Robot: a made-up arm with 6 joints.
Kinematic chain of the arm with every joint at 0, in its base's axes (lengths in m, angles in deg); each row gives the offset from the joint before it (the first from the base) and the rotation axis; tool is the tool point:
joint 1: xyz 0 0 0.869 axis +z
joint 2: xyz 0.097 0 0 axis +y
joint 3: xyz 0 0 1.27 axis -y
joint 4: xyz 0 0 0.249 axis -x
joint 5: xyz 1.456 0 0 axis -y
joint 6: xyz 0.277 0 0 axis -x
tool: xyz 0 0 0
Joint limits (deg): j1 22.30..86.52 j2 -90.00..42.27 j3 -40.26..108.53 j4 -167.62..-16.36 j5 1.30..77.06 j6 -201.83..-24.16
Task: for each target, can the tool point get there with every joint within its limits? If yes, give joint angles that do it. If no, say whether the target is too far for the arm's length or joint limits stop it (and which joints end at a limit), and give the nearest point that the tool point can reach.
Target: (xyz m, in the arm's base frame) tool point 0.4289 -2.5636 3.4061
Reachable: no: too far | nearest point 0.0253 -2.0530 2.9381 | short by 0.802 m
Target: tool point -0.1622 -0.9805 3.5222
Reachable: yes | joints 72.75 -11.36 92.76 -32.44 66.07 -132.60
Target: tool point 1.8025 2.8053 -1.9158
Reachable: no: too far | nearest point 1.0252 1.5956 0.3315 | short by 2.668 m
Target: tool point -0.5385 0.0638 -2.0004
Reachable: no: joint limits stop it (at a limit: joint 1, joint 2, joint 3, joint 4) | nearest point 0.1103 1.2616 0.1508 | short by 2.546 m
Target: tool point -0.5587 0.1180 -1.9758
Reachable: no: joint limits stop it (at a limit: joint 1, joint 2, joint 3, joint 4) | nearest point 0.1097 1.2653 0.1490 | short by 2.506 m
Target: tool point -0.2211 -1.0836 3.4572
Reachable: yes | joints 64.91 -22.26 83.37 -82.12 70.87 -43.74
